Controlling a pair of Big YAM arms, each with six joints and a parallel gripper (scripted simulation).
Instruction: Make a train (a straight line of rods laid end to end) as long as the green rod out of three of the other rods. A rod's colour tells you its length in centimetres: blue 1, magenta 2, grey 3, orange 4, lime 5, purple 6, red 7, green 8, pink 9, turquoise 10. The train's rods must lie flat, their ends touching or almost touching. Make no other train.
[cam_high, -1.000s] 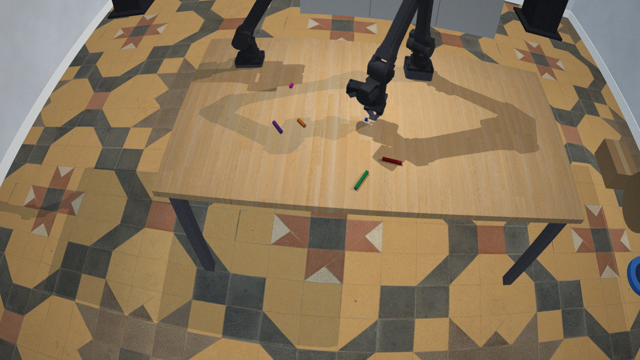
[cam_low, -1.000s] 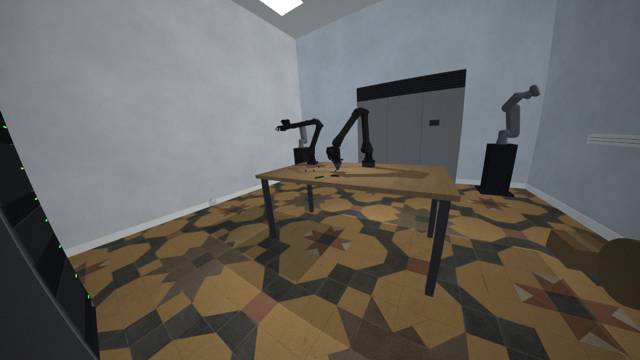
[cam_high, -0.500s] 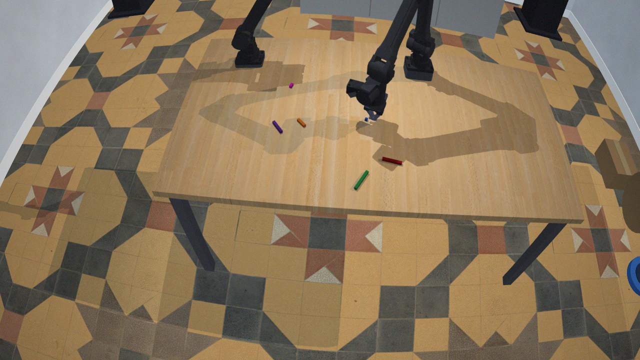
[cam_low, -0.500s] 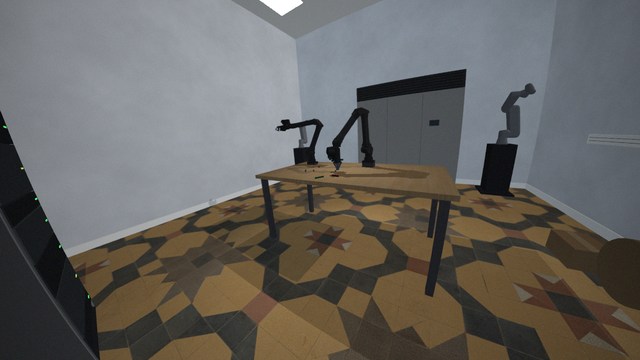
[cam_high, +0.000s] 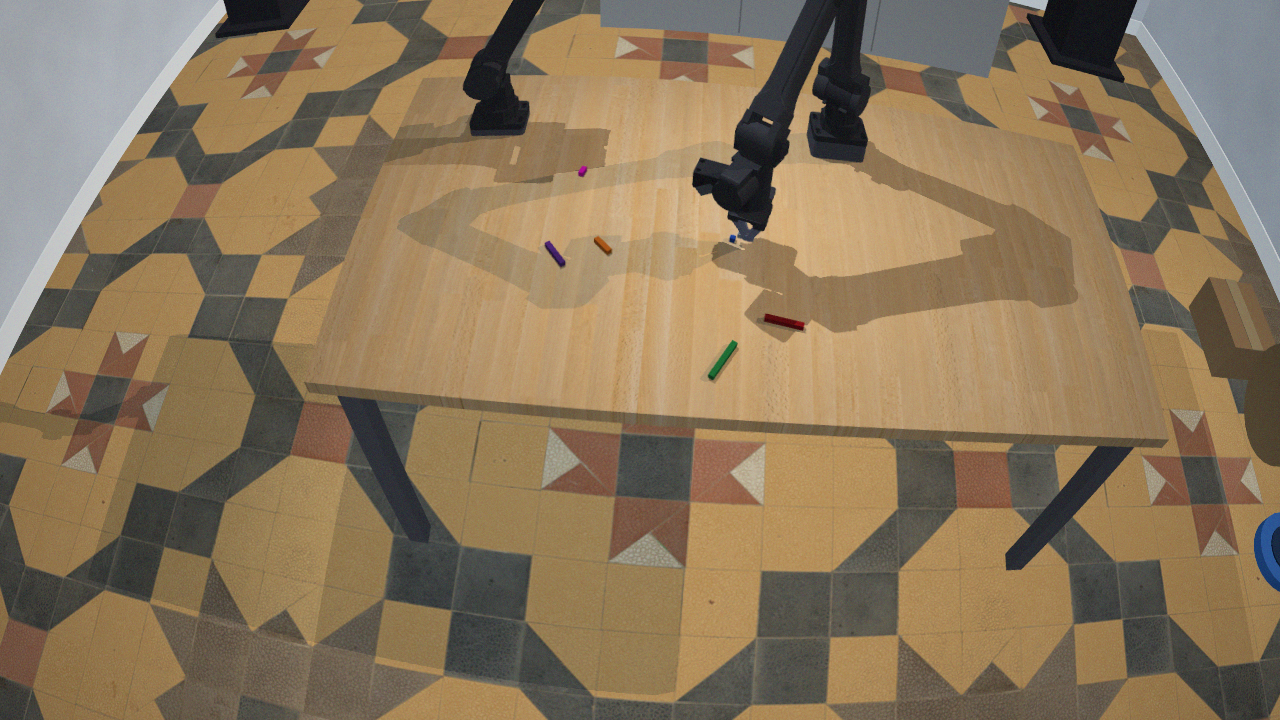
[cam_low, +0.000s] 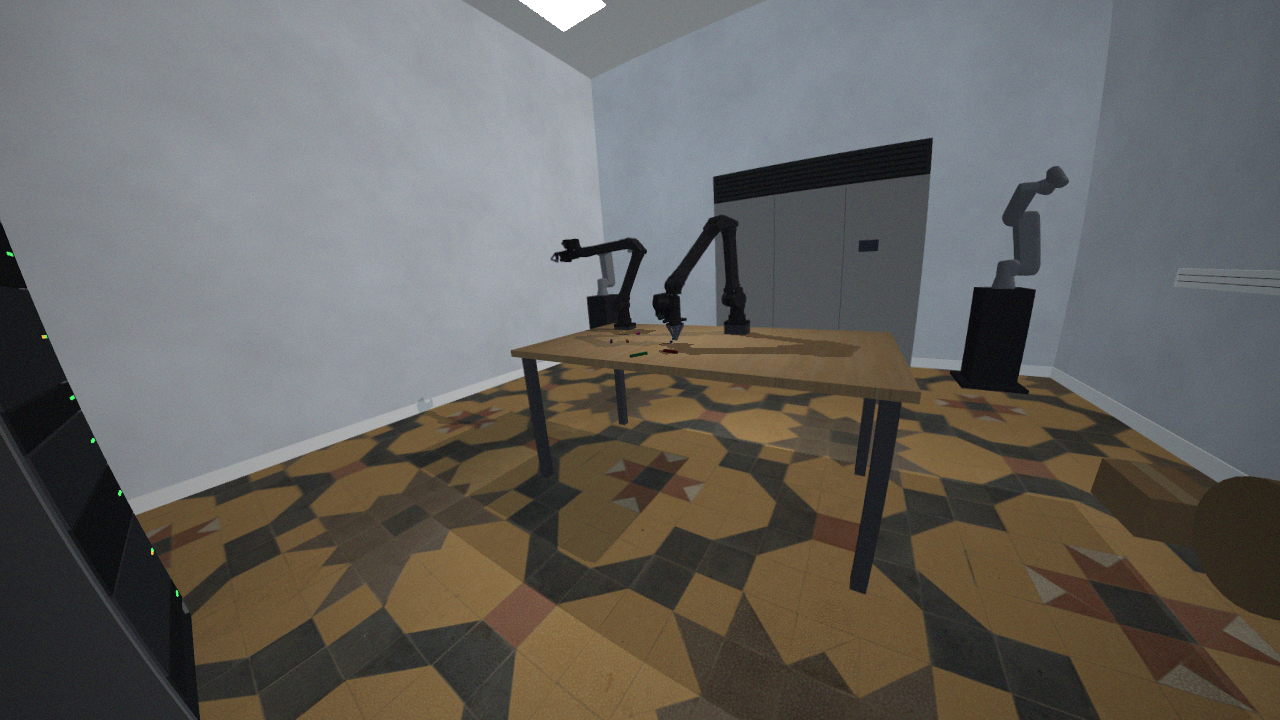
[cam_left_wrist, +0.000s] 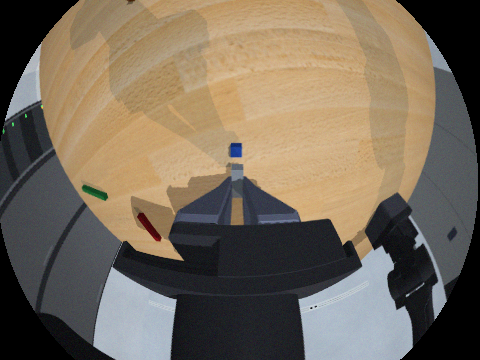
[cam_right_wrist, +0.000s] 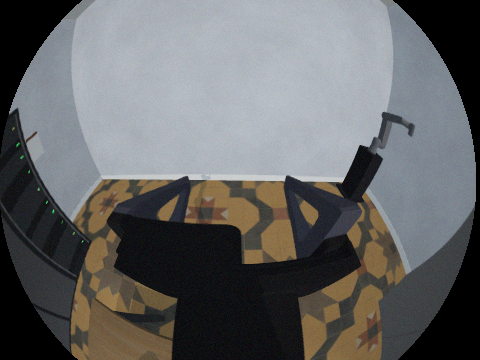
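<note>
Now: the grey rod right at my left hand. The rest, counted from my left hand: green rod 260 mm ahead, 40 mm to the right, 20 mm below; blue rod 10 mm behind, 30 mm to the right, 20 mm below; red rod 180 mm ahead, 60 mm to the left, 20 mm below.
</note>
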